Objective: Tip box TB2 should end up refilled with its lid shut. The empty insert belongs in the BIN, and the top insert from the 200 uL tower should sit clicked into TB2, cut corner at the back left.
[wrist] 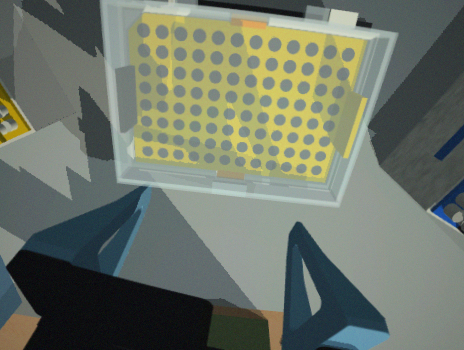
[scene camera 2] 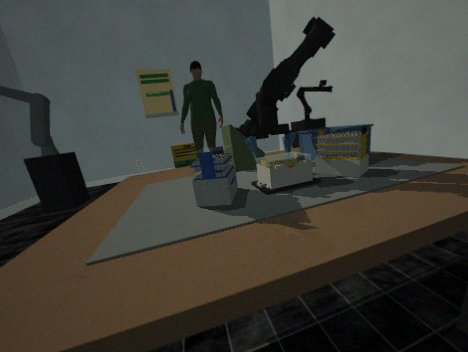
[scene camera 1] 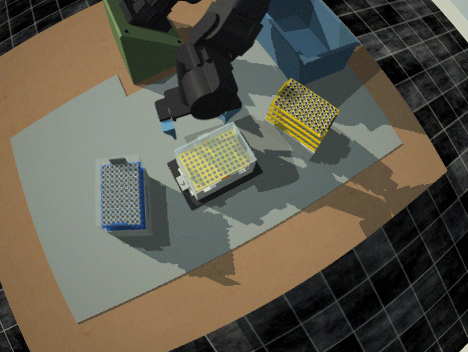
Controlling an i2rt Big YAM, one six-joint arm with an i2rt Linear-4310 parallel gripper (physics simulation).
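Tip box TB2 [scene camera 1: 220, 184] [scene camera 2: 285, 176] is a white box near the middle, with a clear lid [scene camera 1: 252, 148] [wrist: 360, 120] lying over it. Through the lid shows the yellow insert [scene camera 1: 214, 159] [wrist: 240, 105], its holes without tips. My gripper [scene camera 1: 200, 128] [scene camera 2: 272, 153] [wrist: 223, 209] is wide open and empty, beside the box's long side at the arm's side; its fingertips are close to the lid's edge in the wrist view. The tower of yellow inserts [scene camera 1: 306, 107] [scene camera 2: 342, 145] [wrist: 11, 120], full of tips, stands to the right in scene camera 1. The blue bin [scene camera 1: 322, 62] stands behind it.
A blue tip tower [scene camera 1: 120, 195] [scene camera 2: 215, 187] [wrist: 452, 212] stands left of TB2 in scene camera 1. A green block [scene camera 1: 150, 62] [scene camera 2: 237, 150] stands near the arm's base. A dark plate [scene camera 1: 194, 204] lies under TB2 on the grey mat [scene camera 1: 60, 200].
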